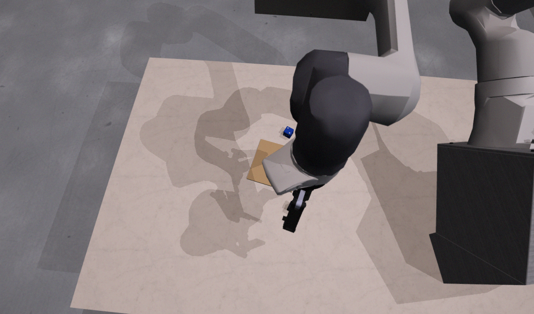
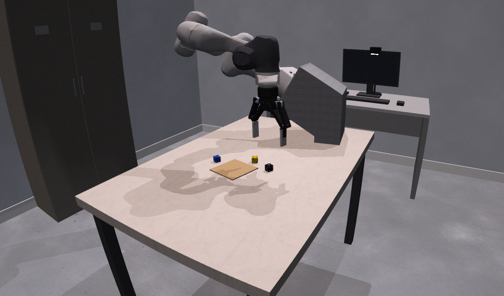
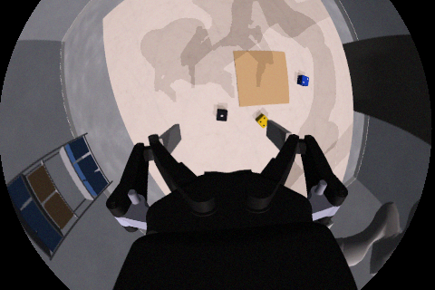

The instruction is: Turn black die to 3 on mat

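Right now the black die is 12 cm below my hand. Also, from my hand: tan mat: 13 cm to the right, 13 cm below, 6 cm ahead; then blue die: 24 cm to the right, 12 cm below, 3 cm ahead; then yellow die: 12 cm below, 9 cm to the right, 4 cm behind.
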